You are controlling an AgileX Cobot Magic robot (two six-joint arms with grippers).
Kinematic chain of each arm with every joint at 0, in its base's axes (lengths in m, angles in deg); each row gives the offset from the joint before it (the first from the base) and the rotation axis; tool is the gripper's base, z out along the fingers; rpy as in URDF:
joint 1: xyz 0 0 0.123 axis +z
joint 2: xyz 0 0 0 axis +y
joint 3: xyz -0.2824 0 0.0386 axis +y
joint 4: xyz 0.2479 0 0.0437 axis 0.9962 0 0.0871
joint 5: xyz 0 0 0 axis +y
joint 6: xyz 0.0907 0 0.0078 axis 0.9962 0 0.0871
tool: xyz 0 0 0 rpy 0 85 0
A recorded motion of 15 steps. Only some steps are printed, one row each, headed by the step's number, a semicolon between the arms.
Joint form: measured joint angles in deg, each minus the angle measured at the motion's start. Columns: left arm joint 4, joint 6, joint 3, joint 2, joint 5, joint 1; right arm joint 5, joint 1, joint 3, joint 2, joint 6, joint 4.
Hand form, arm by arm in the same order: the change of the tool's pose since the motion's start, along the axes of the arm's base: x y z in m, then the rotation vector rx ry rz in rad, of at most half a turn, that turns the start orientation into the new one. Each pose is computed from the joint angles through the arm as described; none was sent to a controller.
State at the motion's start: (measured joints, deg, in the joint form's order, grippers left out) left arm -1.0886 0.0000 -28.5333 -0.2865 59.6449 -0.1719; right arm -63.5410 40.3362 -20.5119 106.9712 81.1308 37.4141
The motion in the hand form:
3: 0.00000 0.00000 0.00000 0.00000 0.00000 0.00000; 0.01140 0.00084 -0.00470 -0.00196 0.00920 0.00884
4: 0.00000 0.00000 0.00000 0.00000 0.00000 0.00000; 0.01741 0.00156 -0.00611 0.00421 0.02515 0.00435
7: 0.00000 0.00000 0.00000 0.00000 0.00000 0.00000; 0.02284 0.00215 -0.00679 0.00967 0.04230 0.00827
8: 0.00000 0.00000 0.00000 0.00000 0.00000 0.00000; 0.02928 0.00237 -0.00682 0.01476 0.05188 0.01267
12: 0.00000 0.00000 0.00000 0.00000 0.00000 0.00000; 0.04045 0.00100 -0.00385 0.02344 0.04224 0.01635
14: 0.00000 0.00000 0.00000 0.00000 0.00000 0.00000; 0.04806 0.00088 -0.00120 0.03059 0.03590 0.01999
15: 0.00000 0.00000 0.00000 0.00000 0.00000 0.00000; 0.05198 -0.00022 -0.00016 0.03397 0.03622 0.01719
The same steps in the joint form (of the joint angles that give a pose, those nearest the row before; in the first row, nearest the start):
3: 0.00 0.00 0.00 0.00 0.00 0.00; 0.92 -2.29 -2.06 1.89 0.17 -2.81
4: 0.00 0.00 0.00 0.00 0.00 0.00; 2.58 -3.26 -3.38 2.35 0.17 -3.38
7: 0.00 0.00 0.00 0.00 0.00 0.00; 4.47 -4.30 -4.53 2.52 0.17 -4.47
8: 0.00 0.00 0.00 0.00 0.00 0.00; 6.02 -5.50 -5.79 2.75 0.17 -5.79
12: 0.00 0.00 0.00 0.00 0.00 0.00; 7.22 -7.62 -7.68 2.86 0.17 -8.02
14: 0.00 0.00 0.00 0.00 0.00 0.00; 8.25 -8.82 -9.11 2.87 0.17 -9.34
15: 0.00 0.00 0.00 0.00 0.00 0.00; 8.94 -9.57 -9.80 2.87 0.17 -9.86

